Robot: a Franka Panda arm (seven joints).
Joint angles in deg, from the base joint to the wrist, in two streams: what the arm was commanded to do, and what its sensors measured. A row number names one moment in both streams.
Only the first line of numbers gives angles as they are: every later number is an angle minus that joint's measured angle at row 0.
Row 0, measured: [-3.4, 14.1, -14.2, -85.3, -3.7, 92.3, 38.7]
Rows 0 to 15, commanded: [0.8, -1.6, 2.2, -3.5, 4.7, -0.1, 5.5]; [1.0, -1.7, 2.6, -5.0, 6.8, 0.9, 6.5]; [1.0, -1.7, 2.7, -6.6, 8.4, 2.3, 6.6]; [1.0, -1.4, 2.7, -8.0, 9.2, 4.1, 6.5]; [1.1, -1.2, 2.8, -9.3, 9.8, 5.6, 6.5]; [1.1, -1.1, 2.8, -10.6, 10.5, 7.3, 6.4]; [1.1, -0.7, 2.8, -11.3, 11.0, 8.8, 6.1]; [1.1, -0.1, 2.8, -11.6, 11.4, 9.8, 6.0]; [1.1, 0.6, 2.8, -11.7, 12.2, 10.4, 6.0]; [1.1, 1.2, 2.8, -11.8, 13.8, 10.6, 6.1]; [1.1, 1.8, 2.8, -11.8, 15.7, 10.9, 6.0]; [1.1, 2.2, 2.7, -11.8, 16.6, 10.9, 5.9]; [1.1, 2.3, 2.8, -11.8, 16.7, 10.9, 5.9]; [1.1, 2.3, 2.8, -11.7, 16.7, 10.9, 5.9]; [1.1, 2.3, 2.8, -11.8, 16.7, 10.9, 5.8]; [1.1, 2.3, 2.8, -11.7, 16.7, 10.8, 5.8]
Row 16, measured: [1.4, 2.6, 2.3, -11.7, 15.7, 10.2, 5.7]
